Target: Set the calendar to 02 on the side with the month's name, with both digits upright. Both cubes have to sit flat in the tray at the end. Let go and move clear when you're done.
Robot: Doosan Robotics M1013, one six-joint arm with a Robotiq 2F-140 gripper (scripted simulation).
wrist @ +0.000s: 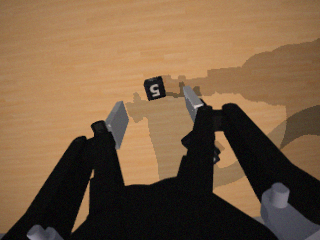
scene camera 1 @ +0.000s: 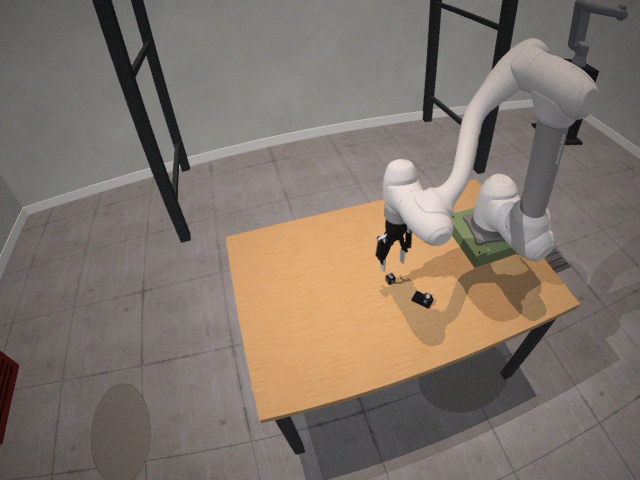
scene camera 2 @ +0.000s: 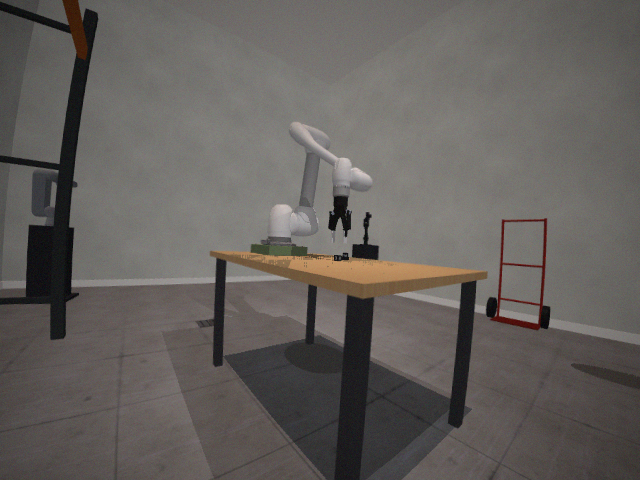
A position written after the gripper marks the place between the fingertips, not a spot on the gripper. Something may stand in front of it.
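You can see the gripper (scene camera 1: pixel 392 265), and the wrist view shows the gripper as well (wrist: pixel 154 103).
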